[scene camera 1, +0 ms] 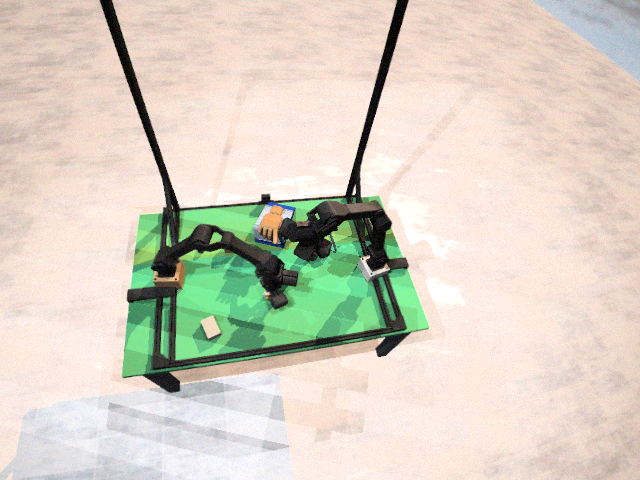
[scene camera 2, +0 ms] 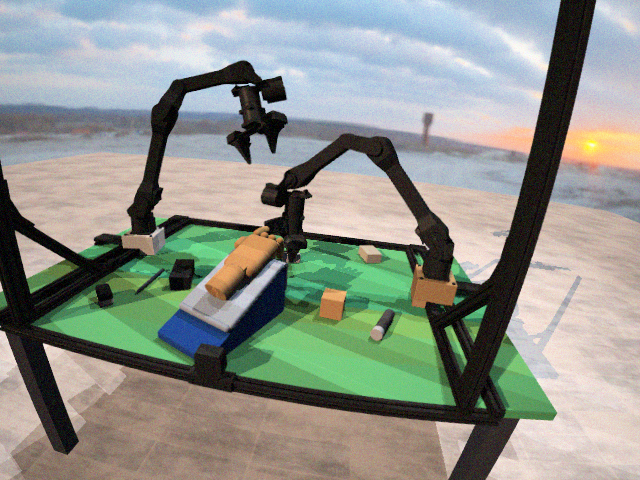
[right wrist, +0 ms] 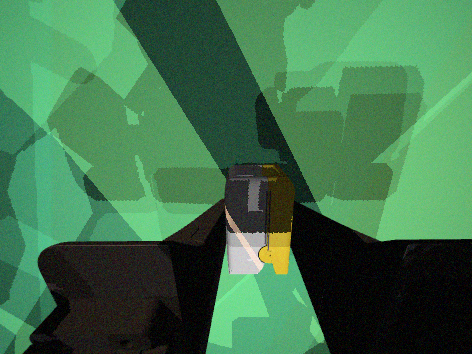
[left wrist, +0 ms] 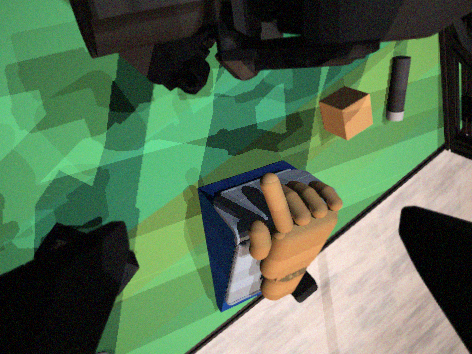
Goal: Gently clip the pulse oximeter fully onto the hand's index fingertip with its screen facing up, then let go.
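Seen in the pictures: left gripper, fingertip midpoint: point(scene camera 1: 295, 244) point(scene camera 2: 261, 158) point(left wrist: 264, 227); right gripper, fingertip midpoint: point(scene camera 1: 271, 294) point(scene camera 2: 289, 259) point(right wrist: 255, 205); left arm's base, origin of the base link: point(scene camera 1: 374, 263) point(scene camera 2: 143, 231); right arm's base, origin of the base link: point(scene camera 1: 167, 270) point(scene camera 2: 435, 274).
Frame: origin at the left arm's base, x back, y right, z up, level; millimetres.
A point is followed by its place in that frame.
The pulse oximeter point(right wrist: 247, 215) {x -461, y 47, z -27 mm} point(scene camera 1: 266, 296) {x -493, y 34, z -39 mm}, one half white and grey and the other yellow, sits between the fingers of my right gripper point(right wrist: 255, 205) {x -468, y 40, z -53 mm} point(scene camera 2: 293, 256) {x -468, y 40, z -53 mm}, low at the table. Its two halves lie side by side in the right wrist view; the screen face cannot be made out. The tan hand point(scene camera 1: 269, 225) {x -396, y 275, z 104 mm} point(scene camera 2: 253, 253) {x -381, y 329, z 85 mm} point(left wrist: 300, 250) {x -373, y 299, z 94 mm} rests on a blue and grey wedge point(scene camera 2: 180, 331) {x -254, y 451, z -32 mm} point(left wrist: 215, 260) {x -277, y 335, z -28 mm}, its index finger point(left wrist: 275, 202) stretched out and bare, the other fingers curled. My left gripper point(scene camera 2: 261, 157) {x -371, y 62, z 251 mm} point(scene camera 1: 314, 251) is open and empty, high above the table.
An orange cube point(scene camera 2: 332, 304) {x -558, y 348, z -20 mm} point(left wrist: 346, 115) {x -550, y 305, z -9 mm} and a grey cylinder point(scene camera 2: 383, 324) {x -663, y 404, z -34 mm} point(left wrist: 399, 87) {x -667, y 374, z -37 mm} lie beside the wedge. A pale block point(scene camera 1: 210, 327) {x -737, y -20, z -29 mm} point(scene camera 2: 370, 254) {x -726, y 24, z -29 mm} lies nearer the right arm's base. Two black blocks point(scene camera 2: 181, 274) {x -192, y 229, z -25 mm} point(scene camera 2: 103, 295) {x -45, y 345, z -30 mm} and a dark pen point(scene camera 2: 149, 281) {x -104, y 226, z -52 mm} lie on the wedge's other side.
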